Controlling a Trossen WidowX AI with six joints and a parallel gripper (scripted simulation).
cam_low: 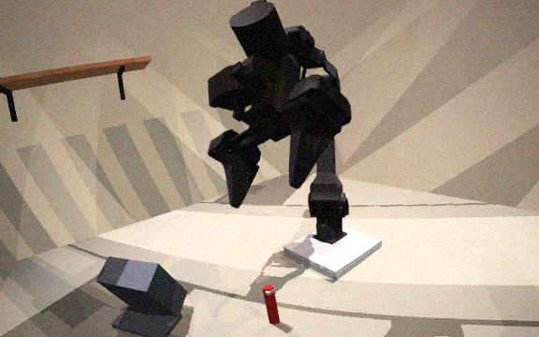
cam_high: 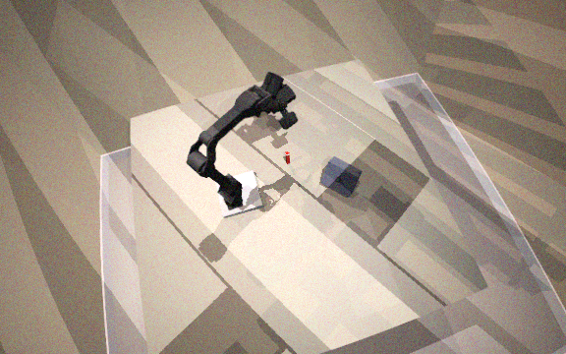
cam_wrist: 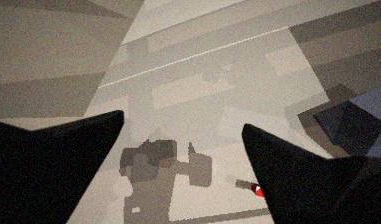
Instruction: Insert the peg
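Now: the red peg 21 cm below my gripper tip, 9 cm to the right of it and 5 cm behind it. The rest, counted from my gripper tip: blue-grey sloped panel 27 cm to the right, 20 cm below, 12 cm ahead.
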